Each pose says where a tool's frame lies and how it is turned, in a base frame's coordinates. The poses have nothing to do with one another.
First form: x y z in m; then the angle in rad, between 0 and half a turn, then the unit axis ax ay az.
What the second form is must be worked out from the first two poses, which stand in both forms.
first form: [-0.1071, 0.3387, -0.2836, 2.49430, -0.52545, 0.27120, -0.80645]
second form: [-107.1, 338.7, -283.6, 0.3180, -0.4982, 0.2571, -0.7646]
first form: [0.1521, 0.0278, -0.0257, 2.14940, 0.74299, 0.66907, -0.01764]
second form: [152.1, 27.8, -25.7, 0.4760, 0.6534, 0.5884, -0.0155]
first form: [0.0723, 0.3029, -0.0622, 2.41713, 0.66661, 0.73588, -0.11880]
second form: [72.3, 302.9, -62.2, 0.3544, 0.6234, 0.6881, -0.1111]
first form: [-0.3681, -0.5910, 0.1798, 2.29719, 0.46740, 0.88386, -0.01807]
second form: [-368.1, -591.0, 179.8, 0.4098, 0.4264, 0.8062, -0.0165]
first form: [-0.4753, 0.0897, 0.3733, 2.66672, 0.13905, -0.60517, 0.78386]
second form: [-475.3, 89.7, 373.3, 0.2352, 0.1351, -0.5882, 0.7619]
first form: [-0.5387, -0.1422, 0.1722, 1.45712, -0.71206, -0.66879, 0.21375]
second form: [-538.7, -142.2, 172.2, 0.7461, -0.4741, -0.4453, 0.1423]
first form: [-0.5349, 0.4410, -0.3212, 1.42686, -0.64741, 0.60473, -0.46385]
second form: [-534.9, 441.0, -321.2, 0.7561, -0.4237, 0.3958, -0.3036]
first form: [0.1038, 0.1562, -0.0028, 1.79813, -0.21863, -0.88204, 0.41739]
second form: [103.8, 156.2, -2.8, 0.6223, -0.1711, -0.6904, 0.3267]
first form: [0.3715, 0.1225, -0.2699, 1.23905, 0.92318, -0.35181, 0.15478]
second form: [371.5, 122.5, -269.9, 0.8142, 0.5360, -0.2043, 0.0899]
